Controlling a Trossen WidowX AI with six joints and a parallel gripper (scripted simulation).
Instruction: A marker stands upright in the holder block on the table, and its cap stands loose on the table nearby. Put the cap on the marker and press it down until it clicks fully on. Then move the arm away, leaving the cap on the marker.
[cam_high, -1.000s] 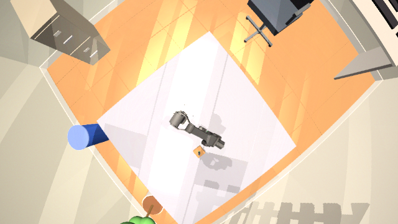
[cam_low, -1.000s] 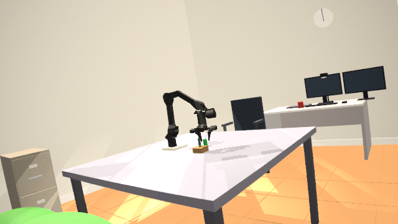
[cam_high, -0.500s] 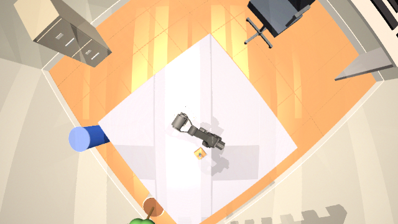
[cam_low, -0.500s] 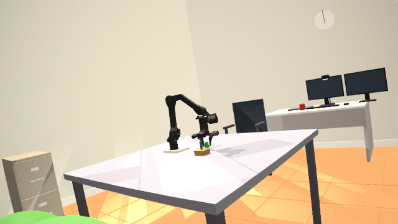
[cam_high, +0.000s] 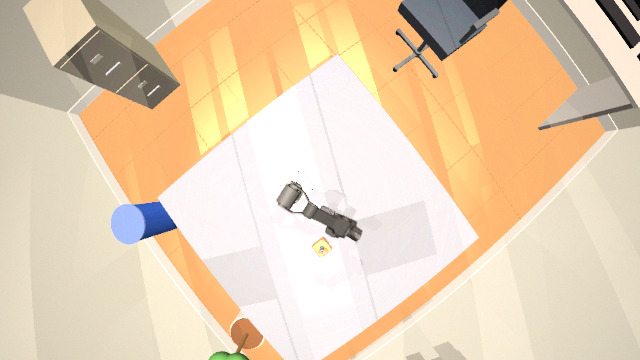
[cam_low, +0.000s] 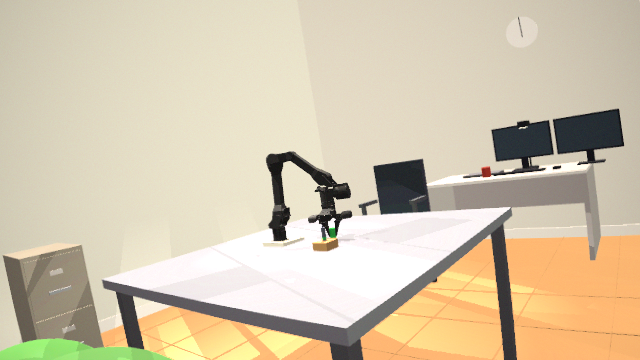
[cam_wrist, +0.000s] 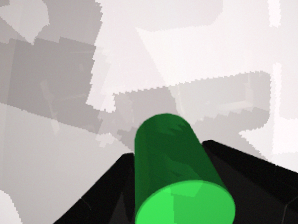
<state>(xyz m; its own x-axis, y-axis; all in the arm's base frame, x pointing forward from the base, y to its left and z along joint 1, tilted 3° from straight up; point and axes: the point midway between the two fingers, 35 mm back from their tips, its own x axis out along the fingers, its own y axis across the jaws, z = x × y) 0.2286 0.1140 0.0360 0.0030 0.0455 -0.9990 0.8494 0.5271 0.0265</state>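
My gripper tip is now 10 cm short of the tan holder block and 15 cm to the left of it. The rest, counted from my gripper tip: green cap 1 cm above.
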